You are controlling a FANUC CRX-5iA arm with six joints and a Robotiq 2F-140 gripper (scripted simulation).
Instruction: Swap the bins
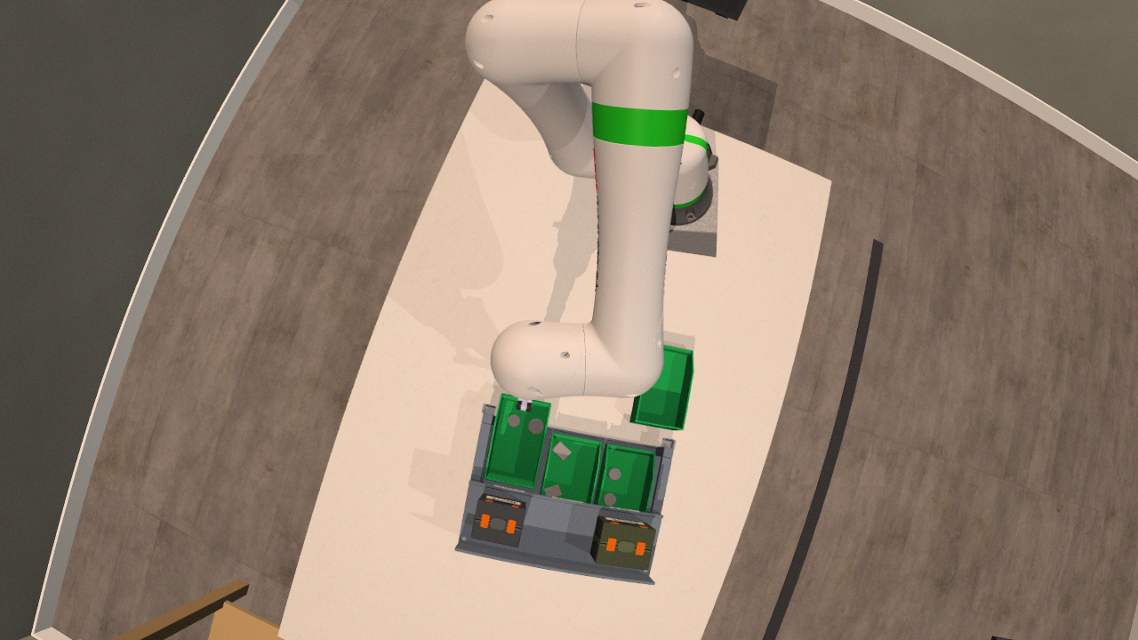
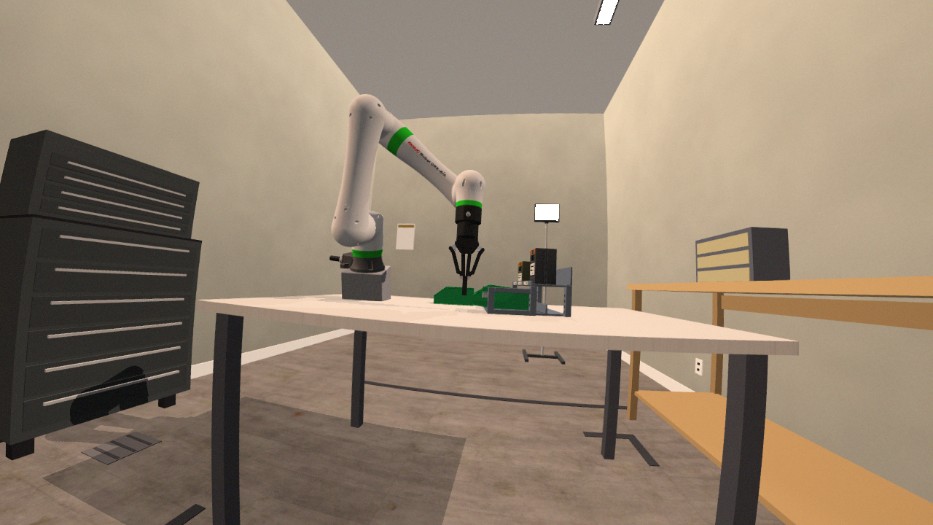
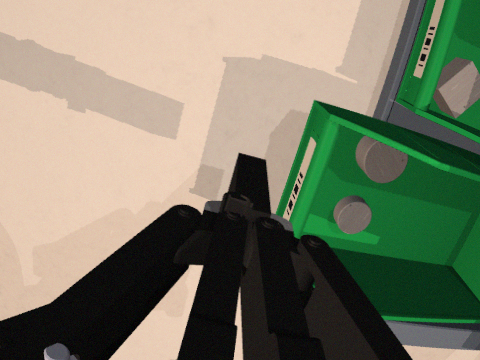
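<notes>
The grey cube lies 110 mm to the left of my hand, 100 mm ahead of it and 60 mm below it. The rest, counted from my hand: grey shelf (170 mm ahead, 150 mm to the left, 20 mm below).
</notes>
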